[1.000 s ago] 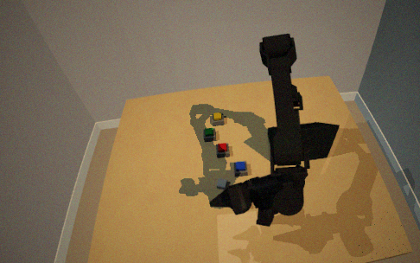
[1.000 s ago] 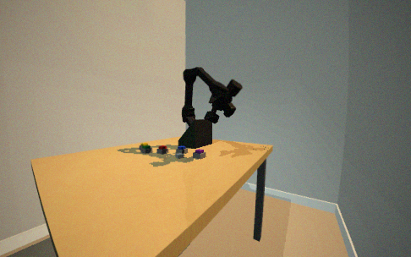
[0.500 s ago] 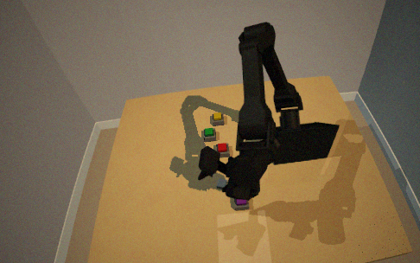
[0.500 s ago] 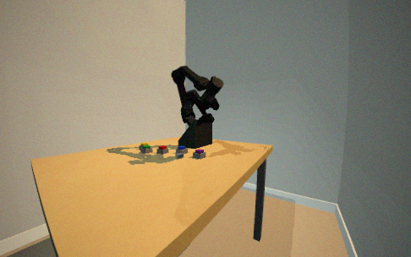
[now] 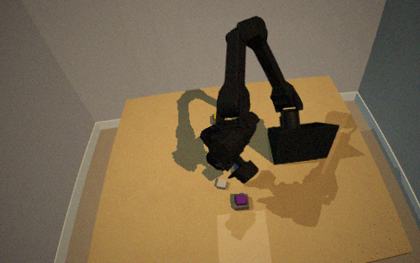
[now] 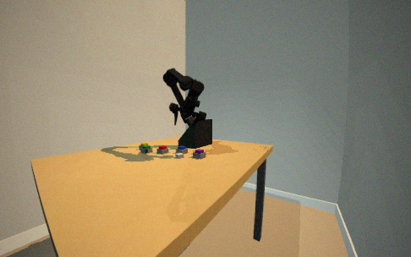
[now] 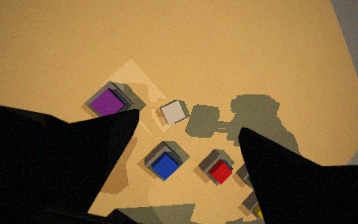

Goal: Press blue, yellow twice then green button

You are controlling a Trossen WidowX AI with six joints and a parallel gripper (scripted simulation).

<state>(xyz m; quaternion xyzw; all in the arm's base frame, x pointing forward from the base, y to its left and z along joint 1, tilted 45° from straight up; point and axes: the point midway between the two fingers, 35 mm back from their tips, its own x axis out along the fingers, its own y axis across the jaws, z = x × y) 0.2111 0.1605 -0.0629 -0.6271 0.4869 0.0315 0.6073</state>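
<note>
My gripper tip is now 12 cm above the blue button, 8 cm to the left of it and 5 cm past it. From my gripper tip the other things lie so: purple button 12 cm below, 6 cm behind, 5 cm to the left; red button 17 cm to the right, 12 cm below, 2 cm ahead; green button 24 cm to the right, 12 cm below, 8 cm ahead.
</note>
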